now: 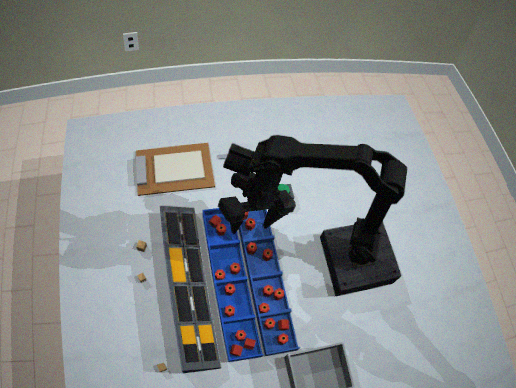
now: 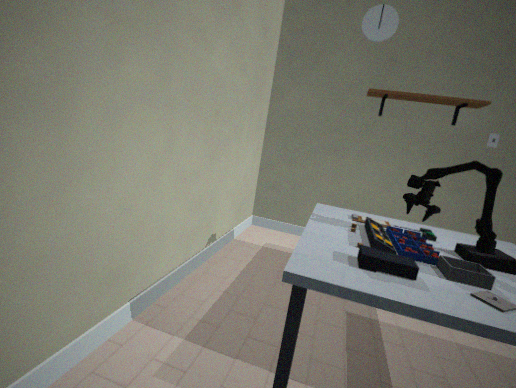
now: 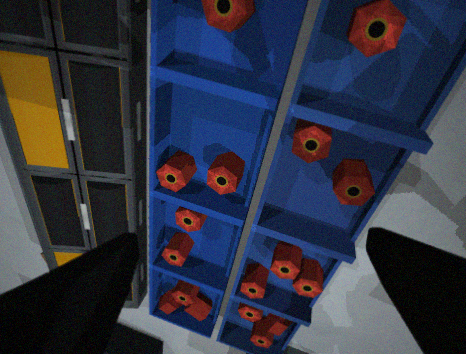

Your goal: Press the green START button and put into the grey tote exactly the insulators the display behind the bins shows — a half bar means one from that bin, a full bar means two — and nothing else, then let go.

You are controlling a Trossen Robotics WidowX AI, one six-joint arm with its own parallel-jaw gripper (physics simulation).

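My gripper (image 1: 250, 228) (image 2: 416, 216) (image 3: 253, 241) is open and empty above the far end of the blue bins (image 1: 225, 255) (image 3: 215, 85). Red insulators (image 1: 235, 268) (image 3: 225, 172) lie in all the bin compartments, some upright, some tipped. The display (image 1: 183, 305) (image 2: 377, 234) shows a full yellow bar (image 1: 177, 265) (image 3: 32, 110) in the second row from the far end, left column, and half bars (image 1: 187, 335) (image 1: 205, 334) in both columns of the nearest row. The green START button (image 1: 284, 188) is partly hidden by the gripper. The grey tote (image 1: 317, 349) (image 2: 465, 272) shows no insulator in its visible part.
A clipboard (image 1: 178, 167) lies beyond the display. Small wooden blocks (image 1: 141, 245) (image 1: 141, 277) (image 1: 161, 367) lie left of it. The black arm base (image 1: 360, 260) stands right of the bins. A long black box (image 2: 387, 262) stands near the display's end, and a flat plate (image 2: 494, 300) lies near the tote.
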